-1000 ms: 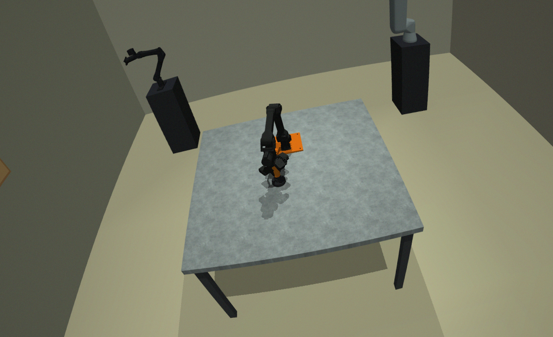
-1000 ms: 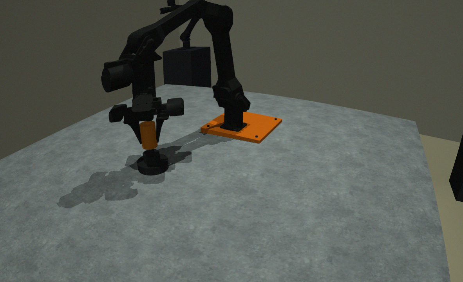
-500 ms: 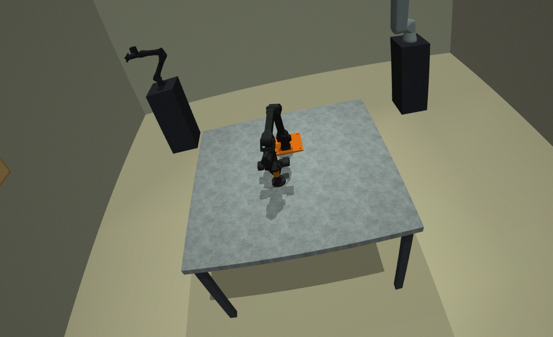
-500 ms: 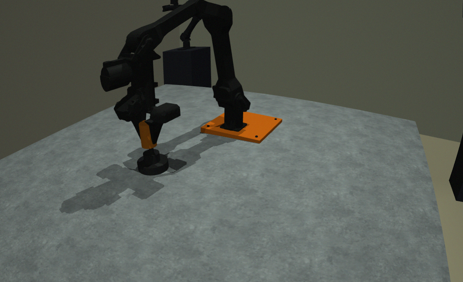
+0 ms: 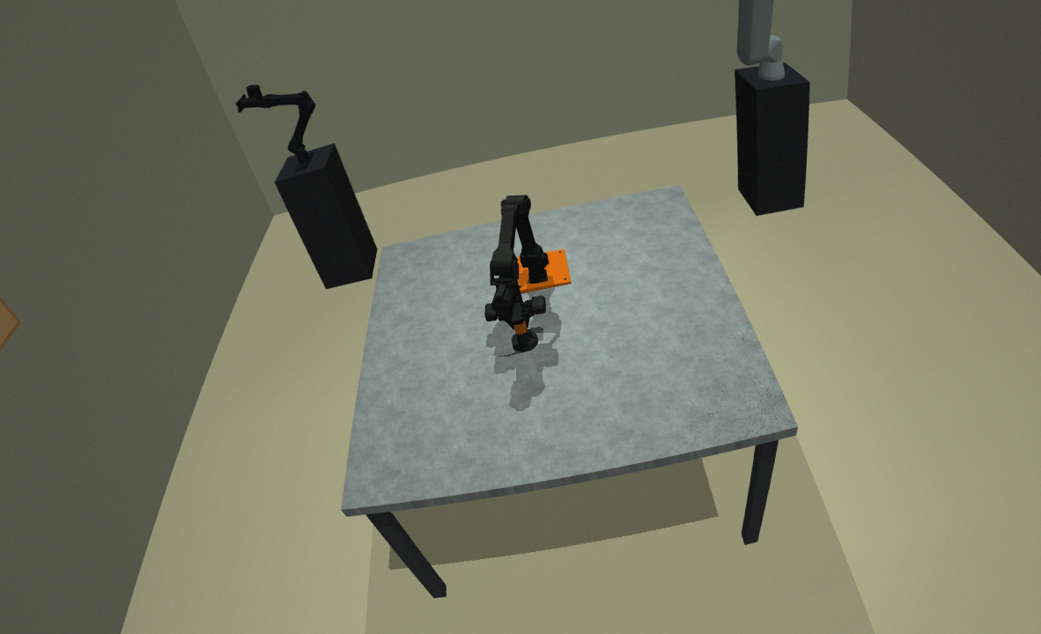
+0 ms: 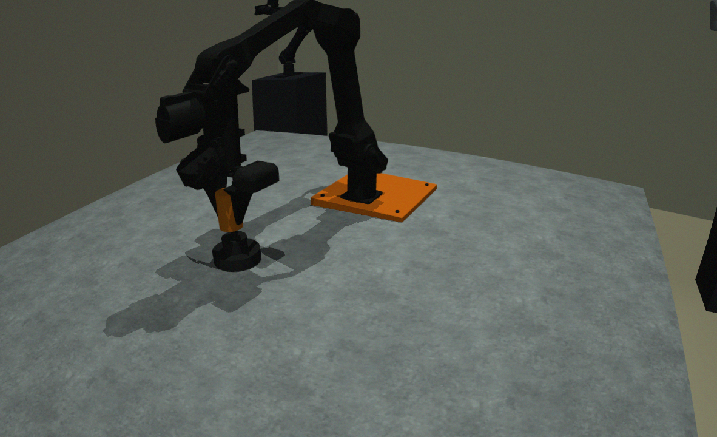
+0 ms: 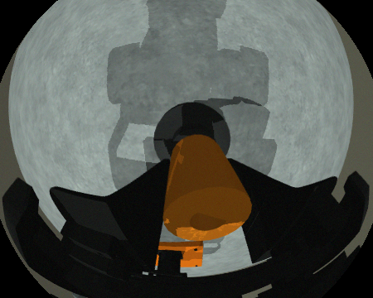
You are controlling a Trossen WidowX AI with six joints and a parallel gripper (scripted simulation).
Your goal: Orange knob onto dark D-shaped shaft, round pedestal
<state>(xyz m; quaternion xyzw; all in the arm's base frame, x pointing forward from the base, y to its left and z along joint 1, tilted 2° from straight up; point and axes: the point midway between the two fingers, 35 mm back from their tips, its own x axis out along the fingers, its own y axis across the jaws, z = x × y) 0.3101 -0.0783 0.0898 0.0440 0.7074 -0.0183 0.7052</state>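
The round pedestal is 40 mm below my gripper tip. From my gripper tip the other things lie so: orange knob 20 mm above.
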